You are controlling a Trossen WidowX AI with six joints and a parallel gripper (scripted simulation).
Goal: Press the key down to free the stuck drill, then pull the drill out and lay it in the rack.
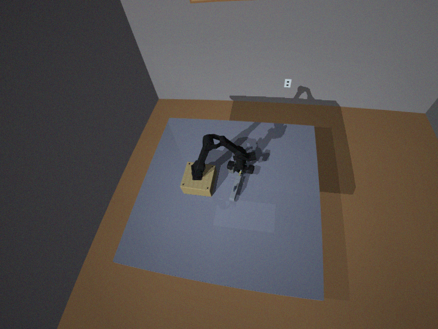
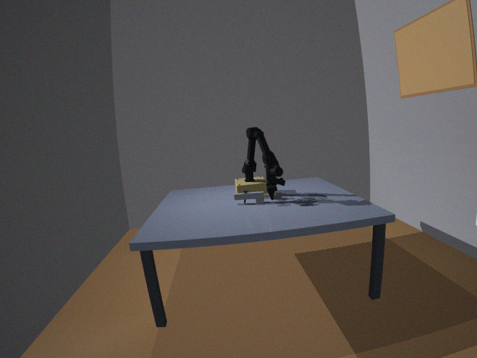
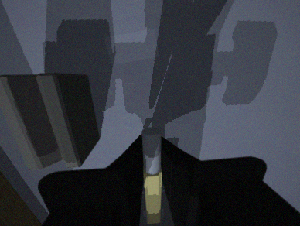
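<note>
Now: the drill 4 cm to the right of my gripper tip, 3 cm above it and 1 cm behind it. Also, from my gripper tip: grey block (6 cm behind, 5 cm to the left, 1 cm above).
</note>
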